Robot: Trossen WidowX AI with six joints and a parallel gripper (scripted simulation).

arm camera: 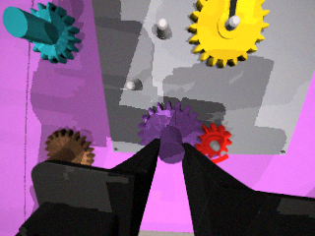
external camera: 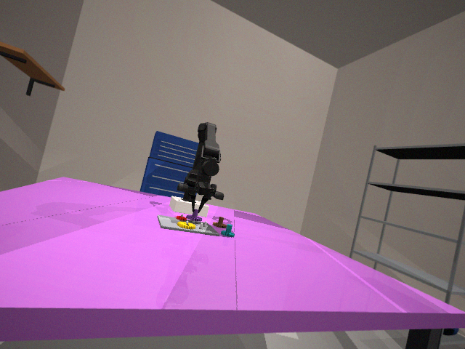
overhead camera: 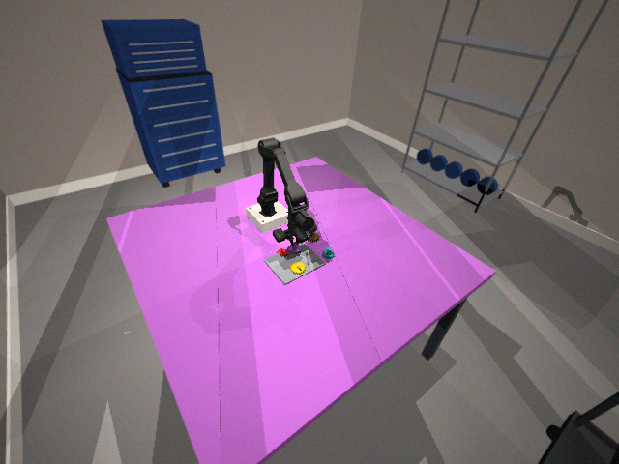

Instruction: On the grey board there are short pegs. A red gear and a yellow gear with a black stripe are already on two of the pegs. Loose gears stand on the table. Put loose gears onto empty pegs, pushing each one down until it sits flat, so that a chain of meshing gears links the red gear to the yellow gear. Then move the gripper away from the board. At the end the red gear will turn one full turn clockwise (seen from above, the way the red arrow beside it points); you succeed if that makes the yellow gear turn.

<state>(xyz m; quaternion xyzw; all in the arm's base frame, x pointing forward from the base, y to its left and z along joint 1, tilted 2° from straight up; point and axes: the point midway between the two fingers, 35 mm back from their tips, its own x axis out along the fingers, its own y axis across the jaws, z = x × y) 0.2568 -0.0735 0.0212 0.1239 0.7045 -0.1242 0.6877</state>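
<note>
The red gear is 4 cm to the right of my gripper tip, 3 cm below it and 2 cm behind it. From my gripper tip the other things lie so: yellow gear: 8 cm ahead, 7 cm to the right, 3 cm below; then purple gear: 1 cm below; then brown gear: 14 cm to the left, 3 cm below, 1 cm behind.
</note>
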